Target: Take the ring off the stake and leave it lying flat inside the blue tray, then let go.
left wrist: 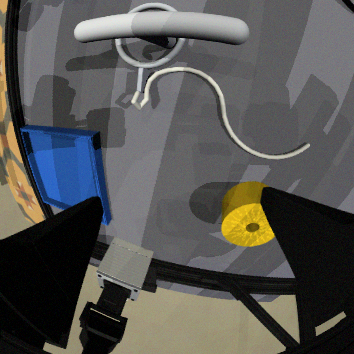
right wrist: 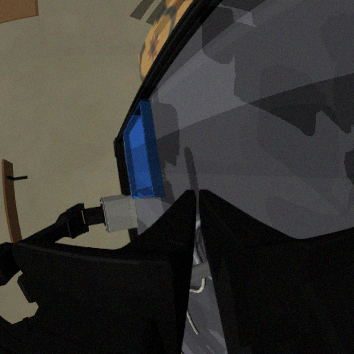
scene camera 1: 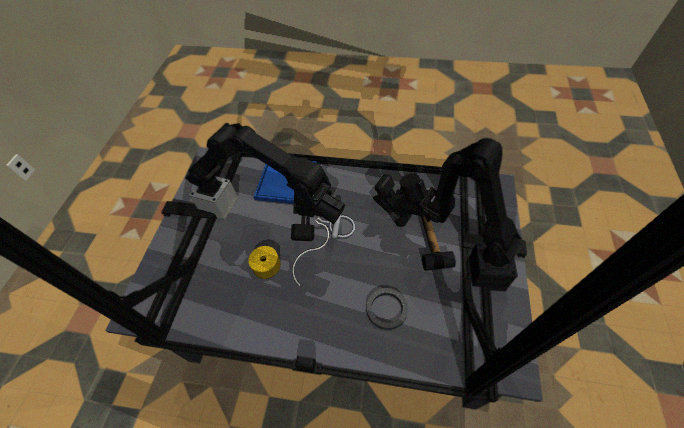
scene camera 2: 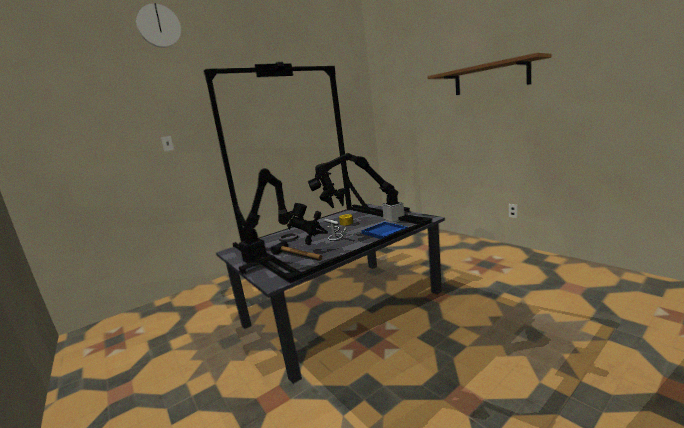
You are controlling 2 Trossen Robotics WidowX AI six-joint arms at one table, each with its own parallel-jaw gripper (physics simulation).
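Seen in the pictures: left gripper, fingertip midpoint: [left wrist: 183, 200] [scene camera 1: 302, 217] [scene camera 2: 338, 206]; right gripper, fingertip midpoint: [right wrist: 195, 197] [scene camera 1: 374, 198] [scene camera 2: 327, 232]; left arm's base, link origin: [left wrist: 116, 288] [right wrist: 103, 213] [scene camera 1: 209, 187] [scene camera 2: 392, 203]; right arm's base, link origin: [scene camera 1: 496, 258] [scene camera 2: 251, 241].
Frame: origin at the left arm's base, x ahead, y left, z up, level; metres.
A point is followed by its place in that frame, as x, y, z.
Observation:
A pale ring [scene camera 1: 354, 227] @[0.495, 0.050, -0.095] [left wrist: 145, 65] @[0.414, 0.033, -0.087] surrounds a light T-shaped stake with a thick crossbar [scene camera 1: 335, 228] @[0.460, -0.028, 0.002] [left wrist: 165, 28] @[0.449, -0.005, 0.001] [scene camera 2: 330, 221] @[0.460, 0.014, -0.003]; whether they touch is unclear. In the right wrist view, the stake's grey stem [right wrist: 201, 271] @[0.459, 0.024, -0.074] shows behind the narrow gap between the fingers. The blue tray [scene camera 1: 272, 199] @[0.181, 0.071, -0.088] [left wrist: 103, 175] @[0.223, 0.078, -0.101] [right wrist: 153, 155] @[0.290, 0.166, -0.094] lies apart from the ring; no ring shows in its visible part. My left gripper [scene camera 2: 336, 203] @[0.367, -0.050, 0.053] [left wrist: 183, 200] @[0.367, -0.050, 0.053] is open and empty above the table. My right gripper [scene camera 2: 325, 232] @[0.537, 0.136, -0.022] [right wrist: 195, 197] @[0.537, 0.136, -0.022] is shut, with nothing visible between its fingertips, beside the stake.
A thin white curved cord [scene camera 1: 297, 261] @[0.355, -0.125, -0.100] [left wrist: 225, 107] @[0.393, -0.069, -0.098] lies near the stake. A yellow cylinder [scene camera 1: 264, 261] @[0.277, -0.175, -0.053] [left wrist: 247, 220] @[0.277, -0.154, -0.054], a dark grey ring [scene camera 1: 369, 307] @[0.622, -0.203, -0.088] and a hammer [scene camera 1: 437, 260] @[0.779, -0.010, -0.055] [scene camera 2: 300, 251] @[0.716, 0.160, -0.073] are on the table. Black frame bars border it.

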